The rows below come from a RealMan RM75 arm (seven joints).
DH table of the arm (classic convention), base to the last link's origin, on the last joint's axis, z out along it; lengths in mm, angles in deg. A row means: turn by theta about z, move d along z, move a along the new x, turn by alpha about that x. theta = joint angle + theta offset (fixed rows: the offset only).
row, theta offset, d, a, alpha
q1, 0, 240.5, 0, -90
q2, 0, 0, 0, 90
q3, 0, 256, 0, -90
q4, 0, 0, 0, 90
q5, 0, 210, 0, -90
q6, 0, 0, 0, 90
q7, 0, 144, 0, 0
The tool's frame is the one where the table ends.
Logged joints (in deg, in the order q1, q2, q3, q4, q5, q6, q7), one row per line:
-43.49 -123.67 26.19 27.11 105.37 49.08 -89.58
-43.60 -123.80 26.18 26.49 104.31 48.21 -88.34
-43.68 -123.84 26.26 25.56 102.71 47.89 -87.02
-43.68 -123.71 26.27 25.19 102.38 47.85 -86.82
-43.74 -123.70 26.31 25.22 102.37 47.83 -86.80
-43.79 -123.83 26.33 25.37 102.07 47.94 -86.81
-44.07 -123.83 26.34 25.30 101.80 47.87 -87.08
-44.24 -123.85 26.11 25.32 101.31 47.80 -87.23
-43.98 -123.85 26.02 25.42 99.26 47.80 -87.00
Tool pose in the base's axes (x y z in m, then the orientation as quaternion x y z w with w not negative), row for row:
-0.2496 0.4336 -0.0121 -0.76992 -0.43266 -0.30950 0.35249
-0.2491 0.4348 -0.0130 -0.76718 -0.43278 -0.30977 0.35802
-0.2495 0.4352 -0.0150 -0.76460 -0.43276 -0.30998 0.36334
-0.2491 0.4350 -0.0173 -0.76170 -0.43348 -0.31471 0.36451
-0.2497 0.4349 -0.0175 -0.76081 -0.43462 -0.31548 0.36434
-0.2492 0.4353 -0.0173 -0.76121 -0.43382 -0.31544 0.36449
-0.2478 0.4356 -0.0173 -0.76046 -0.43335 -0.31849 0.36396
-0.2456 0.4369 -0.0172 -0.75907 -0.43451 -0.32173 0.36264
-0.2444 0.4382 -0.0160 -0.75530 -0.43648 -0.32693 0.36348
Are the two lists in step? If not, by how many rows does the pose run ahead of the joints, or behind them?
The pose runs 1 row behind the joints: the pose in row i belongs to the joints in row i - 1.
